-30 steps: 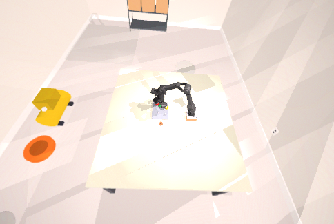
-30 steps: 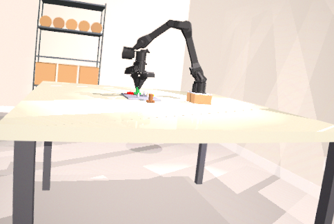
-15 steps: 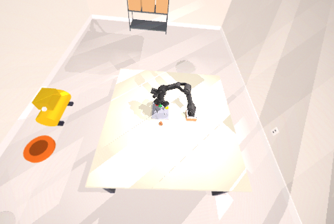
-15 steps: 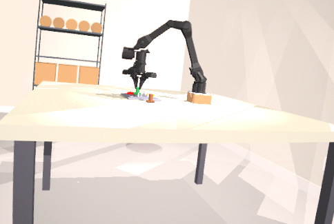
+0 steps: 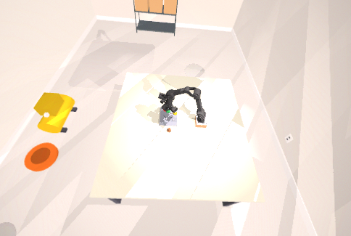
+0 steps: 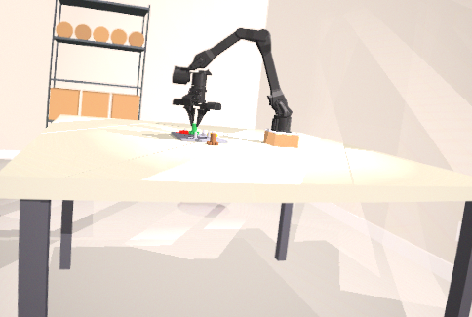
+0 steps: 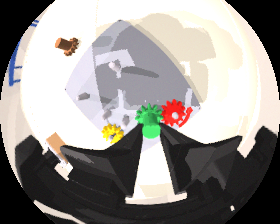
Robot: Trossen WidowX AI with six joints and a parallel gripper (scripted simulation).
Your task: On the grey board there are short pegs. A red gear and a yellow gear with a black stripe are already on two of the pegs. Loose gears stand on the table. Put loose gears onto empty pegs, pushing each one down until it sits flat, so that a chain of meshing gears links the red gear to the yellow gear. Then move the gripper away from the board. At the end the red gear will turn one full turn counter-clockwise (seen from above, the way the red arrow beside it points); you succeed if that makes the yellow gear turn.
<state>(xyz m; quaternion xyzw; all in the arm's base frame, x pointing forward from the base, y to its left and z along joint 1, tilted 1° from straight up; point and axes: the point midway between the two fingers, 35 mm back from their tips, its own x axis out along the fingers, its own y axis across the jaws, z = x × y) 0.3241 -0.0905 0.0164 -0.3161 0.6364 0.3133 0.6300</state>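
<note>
Right now my gripper tip is 1 cm above the green gear. The rest, counted from my gripper tip: yellow gear 7 cm behind, 2 cm below, 1 cm to the left; then red gear 3 cm ahead, 2 cm to the right, 2 cm below; then brown gear 21 cm to the left, 3 cm behind, 2 cm below.
</note>
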